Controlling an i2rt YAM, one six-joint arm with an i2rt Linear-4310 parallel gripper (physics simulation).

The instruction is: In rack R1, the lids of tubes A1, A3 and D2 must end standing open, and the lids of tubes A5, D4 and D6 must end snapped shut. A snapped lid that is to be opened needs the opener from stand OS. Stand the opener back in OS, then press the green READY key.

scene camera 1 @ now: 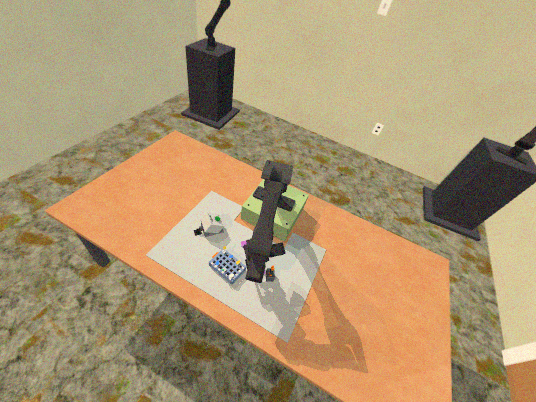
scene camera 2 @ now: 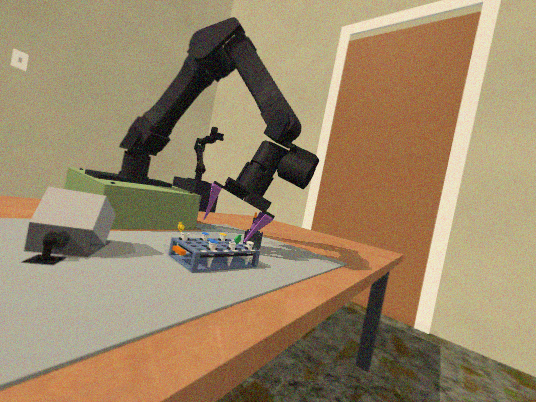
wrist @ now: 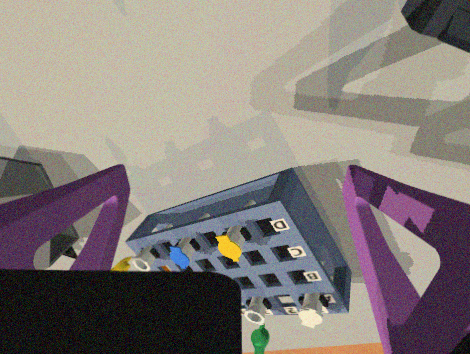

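Where they show: gripper, fingertip midpoint: (scene camera 1: pixel 249 260) (scene camera 2: pixel 224 230) (wrist: pixel 236 177); arm's base at its link origin: (scene camera 2: pixel 132 181).
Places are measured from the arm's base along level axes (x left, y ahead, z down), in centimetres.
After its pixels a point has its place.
Blue rack R1 (scene camera 1: pixel 220 274) {x -5.4, y 40.9, z 9.8 cm} (scene camera 2: pixel 225 269) {x -6.0, y 40.9, z 9.9 cm} (wrist: pixel 320 235) {x 1.1, y 39.0, z 9.7 cm} stands on the mat. In the wrist view, D2's yellow lid (wrist: pixel 229 248) {x -0.8, y 34.7, z 5.7 cm} and D4's blue lid (wrist: pixel 179 257) {x -4.5, y 33.8, z 5.7 cm} lie over their tubes; whether snapped is unclear. D6's yellow lid (wrist: pixel 121 265) {x -8.3, y 31.9, z 4.9 cm} (scene camera 2: pixel 181 227) {x -8.9, y 32.3, z 5.0 cm} stands open. A1's white lid (wrist: pixel 310 318) {x -0.5, y 41.0, z 5.7 cm} covers its tube. A3's green lid (wrist: pixel 259 338) {x -4.0, y 40.6, z 4.8 cm} (scene camera 2: pixel 238 239) {x -4.3, y 41.1, z 5.0 cm} stands open. A5 is hidden in the wrist view. My gripper (scene camera 2: pixel 225 230) {x 2.8, y 31.8, z 5.9 cm} (wrist: pixel 236 177) {x 2.8, y 31.8, z 5.9 cm} is open and empty, above the rack. The opener's orange top (scene camera 1: pixel 272 268) {x 13.0, y 33.0, z 1.6 cm} shows in dark stand OS (scene camera 1: pixel 270 275) {x 13.2, y 33.2, z 7.2 cm}. The green READY key (scene camera 1: pixel 217 219) {x -18.0, y 21.9, z 3.0 cm} is at the grey box.
The grey box (scene camera 1: pixel 214 229) {x -17.4, y 25.4, z 5.9 cm} (scene camera 2: pixel 72 215) {x -21.9, y 26.0, z 4.7 cm} and a small black stand (scene camera 1: pixel 198 231) {x -24.1, y 27.9, z 9.0 cm} (scene camera 2: pixel 49 246) {x -24.5, y 28.3, z 8.2 cm} are at the rack's left in scene camera 1. The green arm base (scene camera 1: pixel 252 212) {x -5.9, y 11.2, z 1.9 cm} (scene camera 2: pixel 150 207) {x -1.4, y 11.8, z 5.0 cm} is behind. An orange piece (scene camera 2: pixel 178 249) {x -11.4, y 35.5, z 7.7 cm} is at the rack's end.
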